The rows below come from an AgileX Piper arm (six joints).
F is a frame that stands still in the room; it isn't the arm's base.
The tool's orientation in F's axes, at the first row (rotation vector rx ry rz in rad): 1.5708 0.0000 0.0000
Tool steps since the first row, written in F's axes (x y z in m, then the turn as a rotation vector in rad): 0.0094 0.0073 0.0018 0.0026 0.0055 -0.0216; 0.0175 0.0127 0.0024 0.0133 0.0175 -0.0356; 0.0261 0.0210 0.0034 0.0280 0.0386 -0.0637; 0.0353 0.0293 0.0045 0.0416 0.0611 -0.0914
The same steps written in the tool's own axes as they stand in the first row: 0.0094 0.0018 -0.0073 0.0026 -0.0216 -0.0055; 0.0175 0.0024 -0.0127 0.0133 -0.0356 -0.0175; 0.0261 0.0034 -0.0210 0.0280 -0.0637 -0.0386; 0.0353 0.0045 -0.0293 0.0416 -0.0914 -0.0611
